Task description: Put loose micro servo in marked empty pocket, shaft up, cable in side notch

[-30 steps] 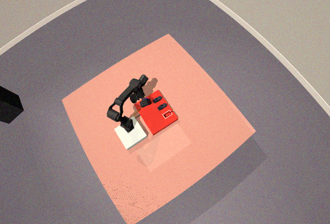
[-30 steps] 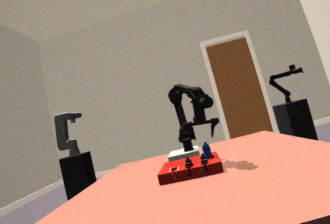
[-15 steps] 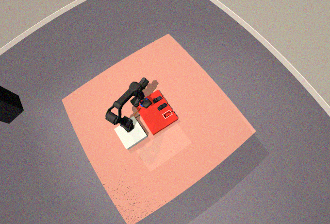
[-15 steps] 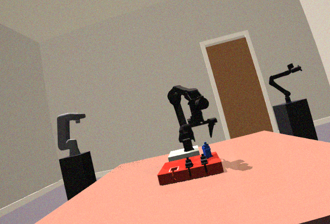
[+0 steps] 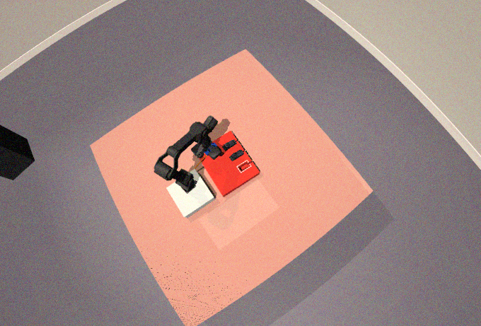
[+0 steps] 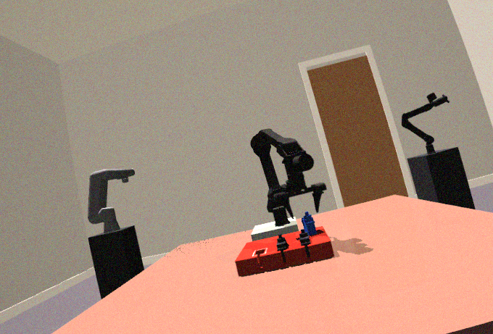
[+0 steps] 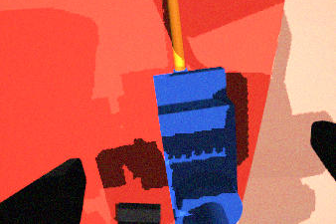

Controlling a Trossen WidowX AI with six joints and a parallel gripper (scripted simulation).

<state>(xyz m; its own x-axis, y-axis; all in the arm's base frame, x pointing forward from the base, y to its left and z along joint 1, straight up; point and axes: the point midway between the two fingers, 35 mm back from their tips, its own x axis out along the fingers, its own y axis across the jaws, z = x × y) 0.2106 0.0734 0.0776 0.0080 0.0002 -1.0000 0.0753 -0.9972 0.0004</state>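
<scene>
Right now my gripper tip is 100 mm to the left of the red deck and 90 mm above it.
</scene>
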